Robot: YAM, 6 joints.
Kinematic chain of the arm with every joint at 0, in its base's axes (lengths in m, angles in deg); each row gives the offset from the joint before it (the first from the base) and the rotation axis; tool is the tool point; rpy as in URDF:
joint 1: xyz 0 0 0.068 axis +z
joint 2: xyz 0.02 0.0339 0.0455 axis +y
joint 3: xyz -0.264 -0.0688 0 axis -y
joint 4: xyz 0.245 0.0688 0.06 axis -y
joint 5: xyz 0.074 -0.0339 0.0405 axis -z
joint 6: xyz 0.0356 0 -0.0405 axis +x
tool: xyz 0 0 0 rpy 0 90 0
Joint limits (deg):
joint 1: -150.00..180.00
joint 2: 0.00..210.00
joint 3: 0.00..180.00
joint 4: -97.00..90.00
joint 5: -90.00..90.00
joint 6: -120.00..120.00
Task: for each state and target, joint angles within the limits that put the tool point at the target. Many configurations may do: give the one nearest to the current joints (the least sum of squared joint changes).
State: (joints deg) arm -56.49 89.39 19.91 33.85 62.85 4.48
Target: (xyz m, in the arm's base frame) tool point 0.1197 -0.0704 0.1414
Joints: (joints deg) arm -15.90 53.42 0.00 36.82 78.79 4.48
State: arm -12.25 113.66 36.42 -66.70 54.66 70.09
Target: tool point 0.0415 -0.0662 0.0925
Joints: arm -34.96 110.89 18.11 -74.70 58.86 70.09
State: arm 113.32 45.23 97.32 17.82 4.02 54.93
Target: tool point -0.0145 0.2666 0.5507
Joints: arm 93.95 75.58 91.34 15.77 6.28 54.93
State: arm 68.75 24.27 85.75 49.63 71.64 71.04
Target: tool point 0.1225 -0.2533 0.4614
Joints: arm 108.76 6.30 79.92 52.22 76.06 71.04
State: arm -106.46 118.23 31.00 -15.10 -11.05 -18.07
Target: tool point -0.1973 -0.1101 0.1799
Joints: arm -150.00 71.72 37.50 -27.18 5.32 -18.07
